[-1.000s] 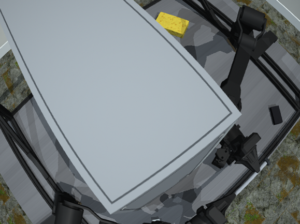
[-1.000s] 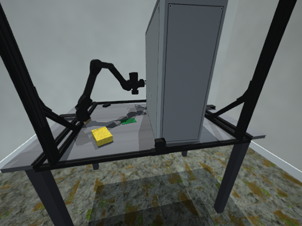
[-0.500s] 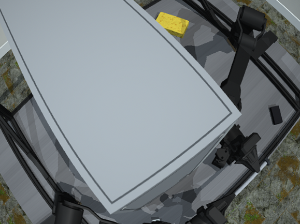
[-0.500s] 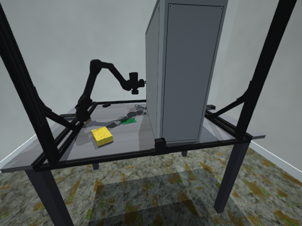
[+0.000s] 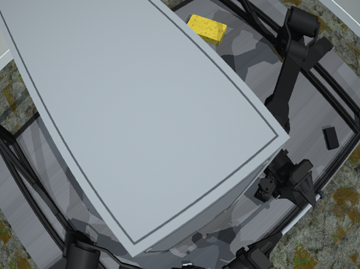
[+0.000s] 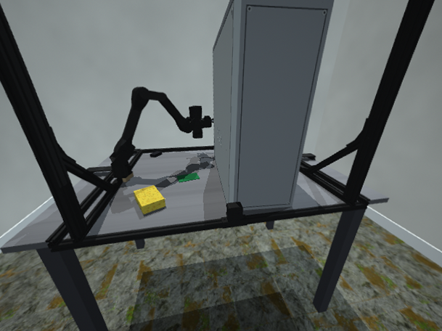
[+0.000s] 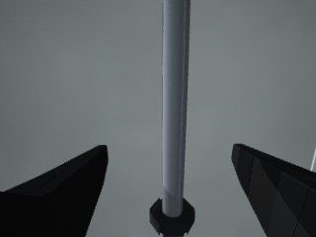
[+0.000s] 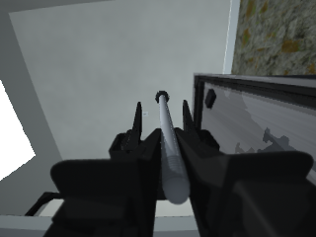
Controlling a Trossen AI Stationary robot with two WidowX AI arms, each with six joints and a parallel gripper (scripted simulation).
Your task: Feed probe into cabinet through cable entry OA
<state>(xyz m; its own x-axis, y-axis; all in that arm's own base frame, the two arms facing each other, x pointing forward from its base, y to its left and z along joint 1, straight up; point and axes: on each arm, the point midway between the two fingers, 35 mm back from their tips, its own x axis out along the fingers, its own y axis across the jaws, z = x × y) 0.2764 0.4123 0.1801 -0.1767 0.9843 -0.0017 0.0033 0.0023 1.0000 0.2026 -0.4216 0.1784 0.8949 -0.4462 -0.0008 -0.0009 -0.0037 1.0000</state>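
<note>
Right now the probe is 30 mm ahead of my left hand and 60 mm to the right of it.
</note>
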